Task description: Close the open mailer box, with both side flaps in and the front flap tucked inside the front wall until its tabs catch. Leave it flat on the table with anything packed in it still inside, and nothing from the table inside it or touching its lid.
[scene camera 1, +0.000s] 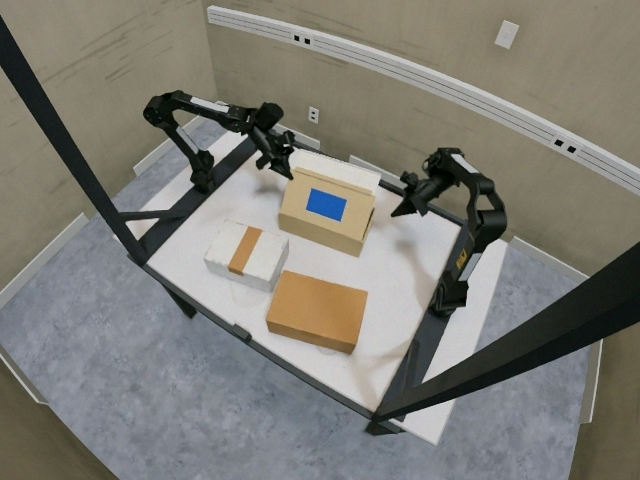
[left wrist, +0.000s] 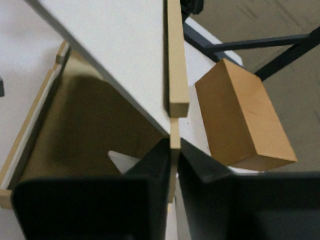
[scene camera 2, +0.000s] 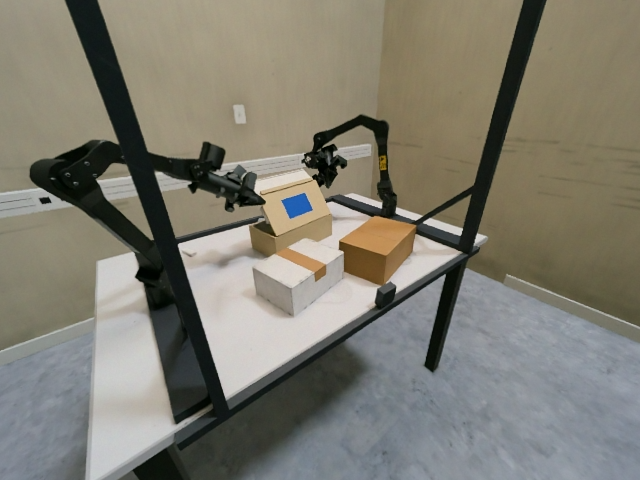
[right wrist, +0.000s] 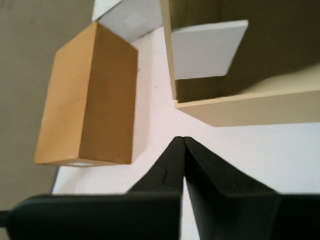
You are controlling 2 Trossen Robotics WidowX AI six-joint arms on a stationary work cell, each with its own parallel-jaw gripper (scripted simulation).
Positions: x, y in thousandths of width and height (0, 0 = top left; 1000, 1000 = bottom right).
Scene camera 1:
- left gripper: 459, 374
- right gripper: 612, 449
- brown box: 476, 643
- white box: 393, 534
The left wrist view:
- left gripper: 539, 602
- brown box: 758, 544
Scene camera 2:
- left gripper: 415, 424
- right gripper: 512, 391
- brown box: 585, 524
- white box: 457, 582
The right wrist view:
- right gripper: 570, 602
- brown box: 273, 510
